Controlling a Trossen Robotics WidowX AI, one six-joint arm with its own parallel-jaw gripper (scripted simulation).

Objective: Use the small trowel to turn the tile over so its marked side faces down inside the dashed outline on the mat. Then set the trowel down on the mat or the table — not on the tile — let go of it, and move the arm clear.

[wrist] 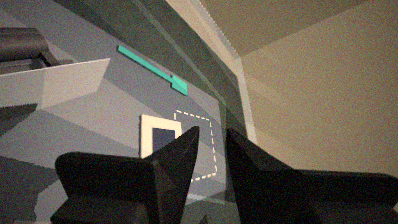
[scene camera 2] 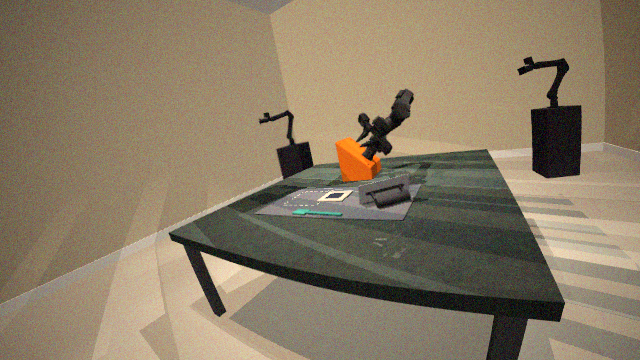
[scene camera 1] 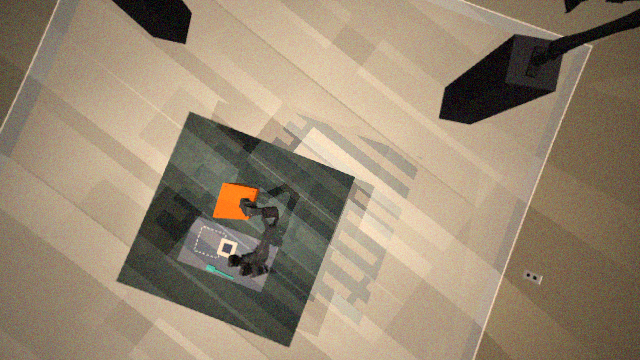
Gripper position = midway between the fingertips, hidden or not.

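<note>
My gripper [scene camera 2: 357,144] [wrist: 212,132] is visible. A tile [wrist: 156,133] and a grey trowel [scene camera 2: 394,190] are present. The grey mat [scene camera 1: 209,240] [wrist: 107,122] [scene camera 2: 351,208] can be seen as well.
</note>
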